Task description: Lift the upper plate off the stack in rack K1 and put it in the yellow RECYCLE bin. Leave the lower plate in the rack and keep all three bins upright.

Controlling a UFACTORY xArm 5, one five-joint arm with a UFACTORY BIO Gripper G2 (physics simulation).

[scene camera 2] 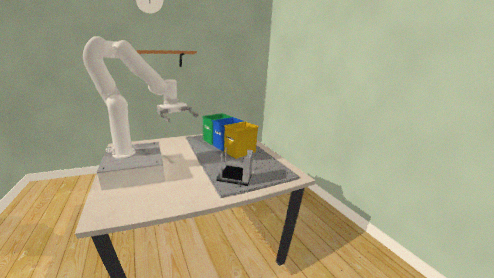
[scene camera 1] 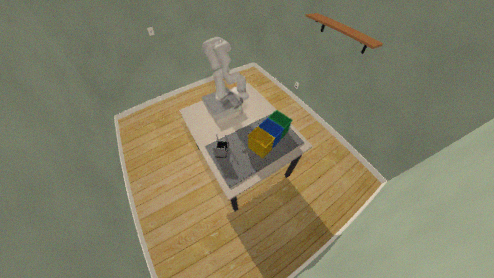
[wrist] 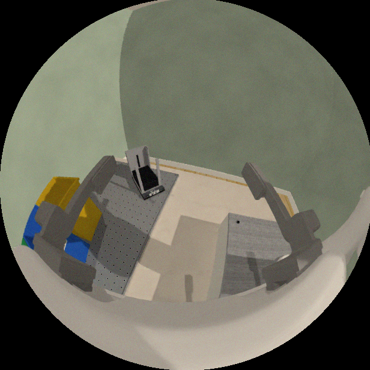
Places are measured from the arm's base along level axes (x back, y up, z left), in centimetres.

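Pixels of known places: hand at its tool point: (scene camera 2: 181, 116) (scene camera 1: 229, 102); arm's base at its link origin: (scene camera 2: 124, 153) (scene camera 1: 221, 96).
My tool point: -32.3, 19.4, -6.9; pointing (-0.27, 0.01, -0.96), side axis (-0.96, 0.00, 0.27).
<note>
Ahead of a thing's pixels: the offset from my tool point to its top centre, as dx, dy, dz. Level surfaces: height alone.
Rack K1 {-21.1, -13.1, -21.9} (scene camera 1: 220, 152) (scene camera 2: 248, 167) (wrist: 131, 159) stands upright near one end of the grey perforated mat. Black plate material {-21.9, -23.2, -22.5} (scene camera 1: 222, 144) (scene camera 2: 232, 173) (wrist: 145, 177) lies low inside it between the uprights; I cannot tell the upper plate from the lower one. The yellow RECYCLE bin {-37.9, -10.0, +6.9} (scene camera 1: 260, 142) (scene camera 2: 241, 140) (wrist: 87, 217) stands upright, its lettering too blurred to read. My gripper (scene camera 2: 183, 117) (wrist: 178, 170) is open and empty, high above the table between the robot's base and the bins, well away from the rack. In the wrist view the left finger partly hides the yellow bin.
The blue bin {-34.5, -10.0, +19.7} (scene camera 1: 271, 131) (scene camera 2: 219, 135) (wrist: 77, 247) stands upright beside the yellow one, with the green bin {-31.1, -10.0, +32.5} (scene camera 1: 280, 120) (scene camera 2: 209, 131) beyond it. The bins stand on the mat {dy -27.9} (scene camera 2: 270, 172) (wrist: 120, 245). The grey base block (scene camera 2: 131, 175) (wrist: 250, 240) carries the arm.
</note>
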